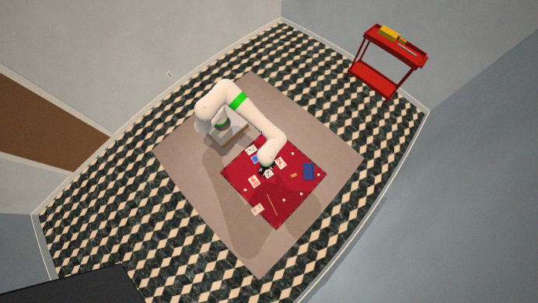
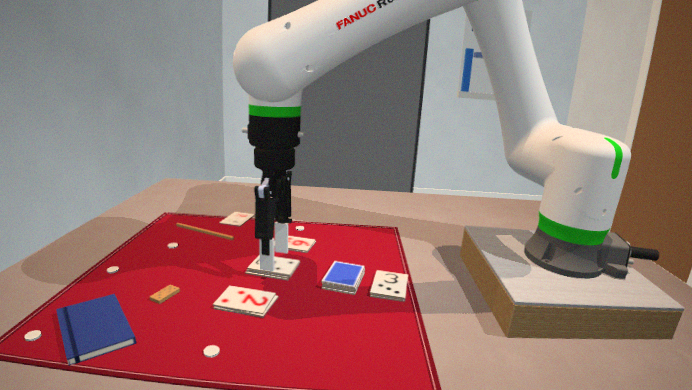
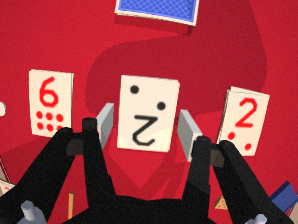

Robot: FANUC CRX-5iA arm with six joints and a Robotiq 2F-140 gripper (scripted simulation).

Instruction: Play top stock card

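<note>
The red card cloth is 40 mm ahead of my hand, 30 mm to the left of it and 60 mm below it. Also, from my hand: blue notebook 190 mm ahead, 270 mm to the left, 40 mm below; red 2 card 130 mm to the left, 40 mm below; wooden stick 230 mm ahead, 120 mm to the right, 40 mm below.
</note>
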